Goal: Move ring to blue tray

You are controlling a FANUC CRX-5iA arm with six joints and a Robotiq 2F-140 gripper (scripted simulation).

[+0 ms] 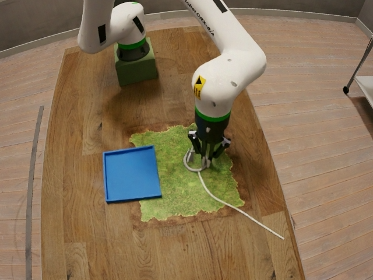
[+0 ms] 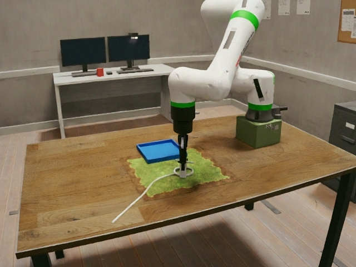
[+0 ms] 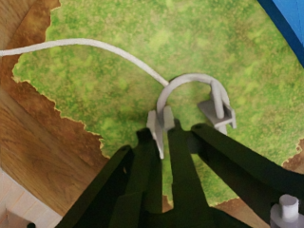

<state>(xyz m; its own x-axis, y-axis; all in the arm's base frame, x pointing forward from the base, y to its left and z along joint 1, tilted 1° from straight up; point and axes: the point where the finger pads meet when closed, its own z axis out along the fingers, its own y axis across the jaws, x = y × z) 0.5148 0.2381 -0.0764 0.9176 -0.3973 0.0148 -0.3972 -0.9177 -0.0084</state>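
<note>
The grey stake is 20 mm behind my hand, 50 mm to the right of it and 10 mm below it. The rest, counted from my hand: blue tray (10 mm ahead, 260 mm to the right, 30 mm below); then ring (10 mm behind, 30 mm to the right, 30 mm below).
</note>
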